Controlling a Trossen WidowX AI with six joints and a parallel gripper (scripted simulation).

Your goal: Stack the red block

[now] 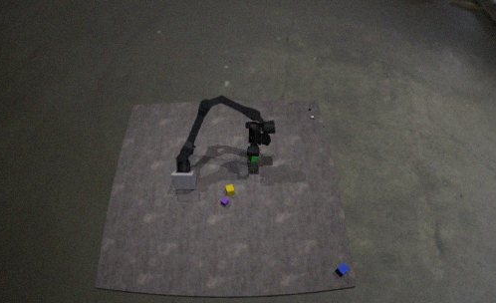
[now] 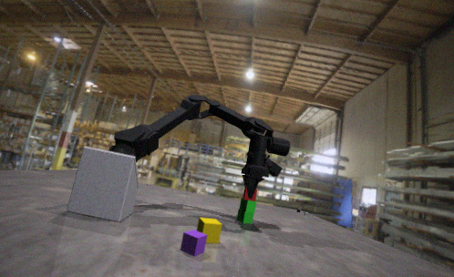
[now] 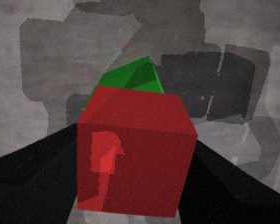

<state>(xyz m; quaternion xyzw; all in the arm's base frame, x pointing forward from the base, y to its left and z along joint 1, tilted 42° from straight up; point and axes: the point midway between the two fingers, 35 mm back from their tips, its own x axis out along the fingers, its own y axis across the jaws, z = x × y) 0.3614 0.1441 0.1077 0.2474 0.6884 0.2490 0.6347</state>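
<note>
Right now the red block is 10 mm above my gripper tip. Also, from my gripper tip: purple block: 290 mm to the right, 140 mm behind, 60 mm below; then blue block: 670 mm to the right, 460 mm ahead, 60 mm below; then yellow block: 220 mm to the right, 110 mm behind, 60 mm below.
</note>
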